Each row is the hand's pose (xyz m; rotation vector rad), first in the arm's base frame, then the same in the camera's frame.
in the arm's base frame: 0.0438 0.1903 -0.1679 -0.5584 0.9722 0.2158
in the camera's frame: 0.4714 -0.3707 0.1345 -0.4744 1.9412 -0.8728
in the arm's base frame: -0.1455 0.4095 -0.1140 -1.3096 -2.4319 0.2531
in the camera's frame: 0.5641 -0.1039 0.0509 -2.0262 -0.9299 1.0025
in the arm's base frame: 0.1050 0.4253 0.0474 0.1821 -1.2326 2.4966
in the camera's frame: 0.7834 -0.3050 0.0739 0.2106 -0.1200 1.5448
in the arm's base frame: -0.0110 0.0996 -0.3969 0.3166 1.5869 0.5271
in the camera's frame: 0.2262 -0.3854 0.0769 0.8163 1.9117 -0.9412
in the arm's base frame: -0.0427 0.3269 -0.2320 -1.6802 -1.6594 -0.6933
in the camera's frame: 0.4633 -0.2447 0.0149 -2.7765 -0.4286 0.1115
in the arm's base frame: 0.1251 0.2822 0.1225 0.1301 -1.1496 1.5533
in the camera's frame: 0.7742 -0.3721 0.2221 -0.2523 -0.0442 0.7454
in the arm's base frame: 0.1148 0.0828 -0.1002 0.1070 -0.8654 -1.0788
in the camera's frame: 0.4922 -0.4704 0.2385 -1.2887 -0.5066 -1.5497
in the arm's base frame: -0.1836 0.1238 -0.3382 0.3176 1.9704 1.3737
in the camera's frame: 0.2265 -0.2121 0.1383 1.4059 2.1199 -0.0387
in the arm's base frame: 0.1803 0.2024 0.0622 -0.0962 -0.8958 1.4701
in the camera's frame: 0.7040 -0.4617 0.2312 -0.3743 0.2489 0.6566
